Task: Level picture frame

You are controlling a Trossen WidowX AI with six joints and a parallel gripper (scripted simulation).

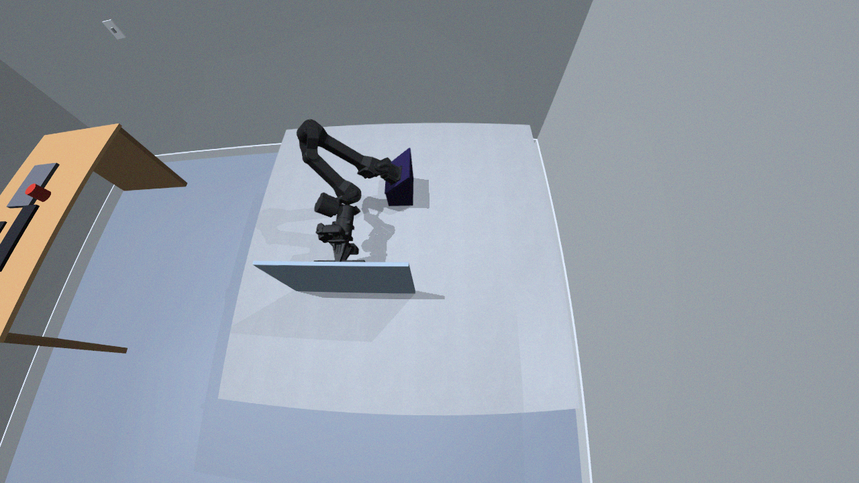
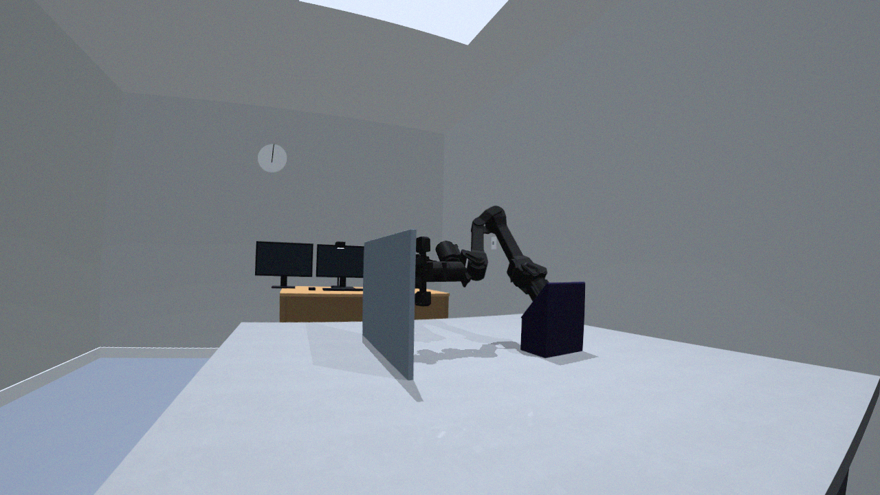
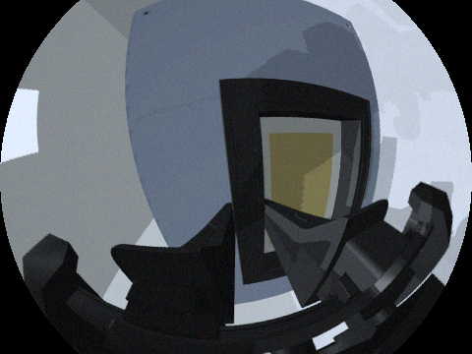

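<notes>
The picture frame lies 50 mm below my gripper tip. Also, from my gripper tip: wall panel (60 mm below, 20 mm ahead, 10 mm to the right).
</notes>
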